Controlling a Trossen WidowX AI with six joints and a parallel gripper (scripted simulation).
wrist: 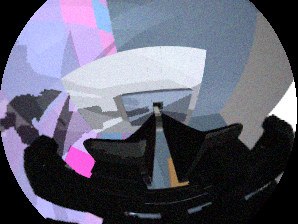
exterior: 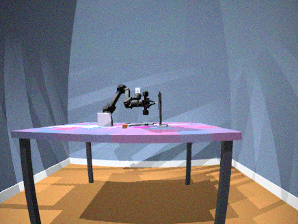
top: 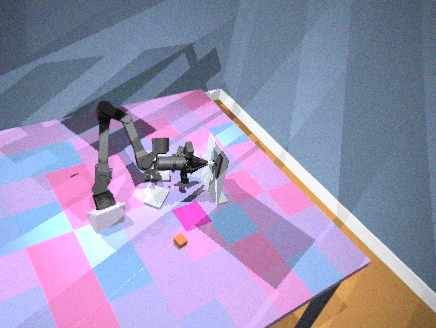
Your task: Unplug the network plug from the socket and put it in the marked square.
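The marked square lies 100 mm behind my gripper tip, 90 mm to the right of it and 180 mm below it. Also, from my gripper tip: orange block: 210 mm behind, 180 mm to the right, 170 mm below; then network plug: right at my gripper tip; then upright panel: 40 mm ahead, 10 mm to the right, 70 mm below.
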